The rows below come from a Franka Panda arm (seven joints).
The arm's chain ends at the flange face. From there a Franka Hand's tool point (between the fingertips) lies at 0.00 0.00 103.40 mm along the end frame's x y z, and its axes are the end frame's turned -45 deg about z.
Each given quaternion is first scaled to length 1.
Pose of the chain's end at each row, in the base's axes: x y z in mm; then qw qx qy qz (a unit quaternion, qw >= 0):
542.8 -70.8 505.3 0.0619 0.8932 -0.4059 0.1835
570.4 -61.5 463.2 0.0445 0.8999 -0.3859 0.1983
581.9 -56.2 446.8 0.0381 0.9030 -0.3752 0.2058
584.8 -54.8 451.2 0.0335 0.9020 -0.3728 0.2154
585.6 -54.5 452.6 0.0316 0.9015 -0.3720 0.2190
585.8 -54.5 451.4 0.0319 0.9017 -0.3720 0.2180
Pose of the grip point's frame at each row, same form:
571.5 -97.6 409.7 0.1274 0.9805 -0.0332 0.1458
603.8 -85.6 368.3 0.1170 0.9791 -0.0121 0.1662
617.4 -79.3 352.5 0.1140 0.9779 -0.0011 0.1756
622.4 -77.7 357.6 0.1134 0.9760 0.0008 0.1862
624.0 -77.2 359.3 0.1130 0.9752 0.0013 0.1902
624.0 -77.2 358.0 0.1129 0.9754 0.0014 0.1892

